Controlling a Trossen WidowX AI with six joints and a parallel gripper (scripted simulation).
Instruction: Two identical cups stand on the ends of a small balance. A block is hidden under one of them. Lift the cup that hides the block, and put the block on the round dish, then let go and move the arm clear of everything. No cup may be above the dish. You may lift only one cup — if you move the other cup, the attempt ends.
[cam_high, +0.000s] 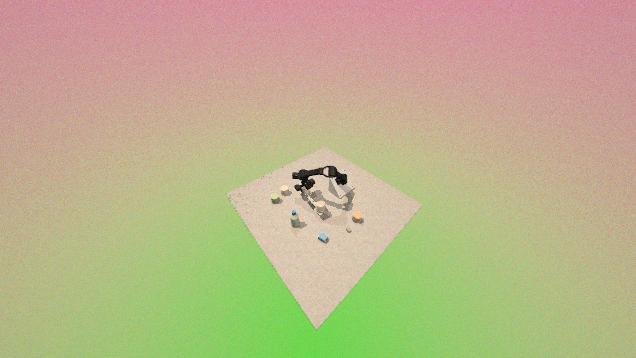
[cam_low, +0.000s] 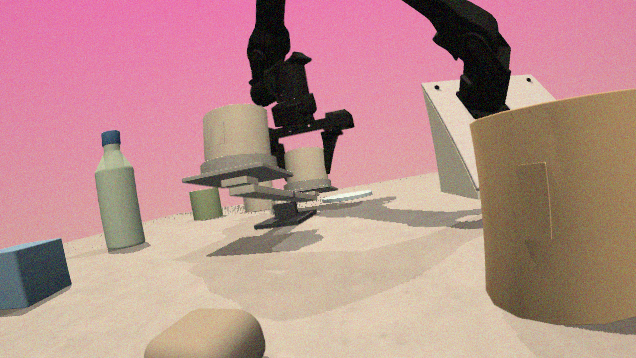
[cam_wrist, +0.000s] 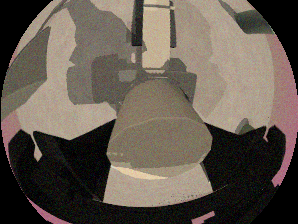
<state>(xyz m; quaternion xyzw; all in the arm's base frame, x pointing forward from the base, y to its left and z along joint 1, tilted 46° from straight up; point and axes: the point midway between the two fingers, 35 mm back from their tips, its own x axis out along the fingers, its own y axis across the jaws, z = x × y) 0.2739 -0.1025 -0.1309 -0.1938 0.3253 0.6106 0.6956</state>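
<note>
Now: the round pale-blue dish 9 cm to the right of my gripper tip, 7 cm behind it and 5 cm below it. The rest, counted from my gripper tip: pale-green bottle 27 cm ahead, 18 cm to the left, 6 cm above; grey block 1 cm below; balance 13 cm to the left, 3 cm ahead, 1 cm below.
</note>
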